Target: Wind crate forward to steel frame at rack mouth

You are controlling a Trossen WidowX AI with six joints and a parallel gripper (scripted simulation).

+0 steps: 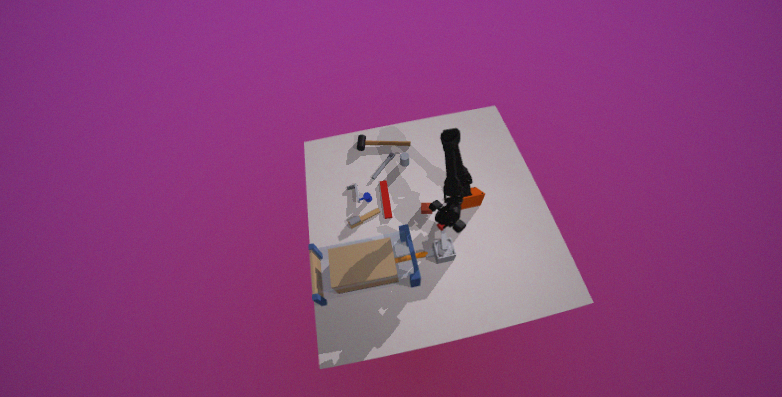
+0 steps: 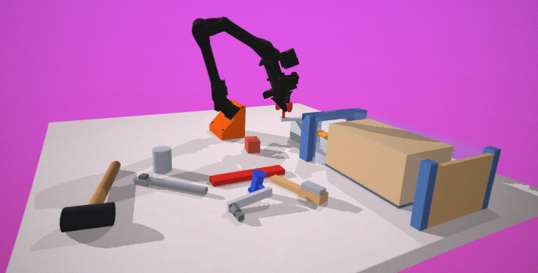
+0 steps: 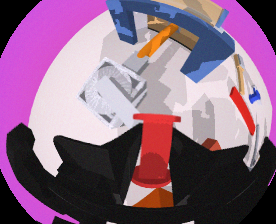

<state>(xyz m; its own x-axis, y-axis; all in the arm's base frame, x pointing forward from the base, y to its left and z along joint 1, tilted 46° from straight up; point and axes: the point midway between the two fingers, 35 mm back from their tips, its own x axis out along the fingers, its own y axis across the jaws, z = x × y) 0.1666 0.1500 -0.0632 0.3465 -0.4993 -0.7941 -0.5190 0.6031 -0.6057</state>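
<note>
My gripper tip is 1 cm past the red-knobbed crank, 3 cm to the right of it and 3 cm above it. Round my gripper tip: red knob (1 cm behind, 1 cm to the right); then red bar (23 cm ahead, 28 cm to the right, 12 cm below); then grey winch (1 cm behind, 8 cm to the left, 10 cm below).
</note>
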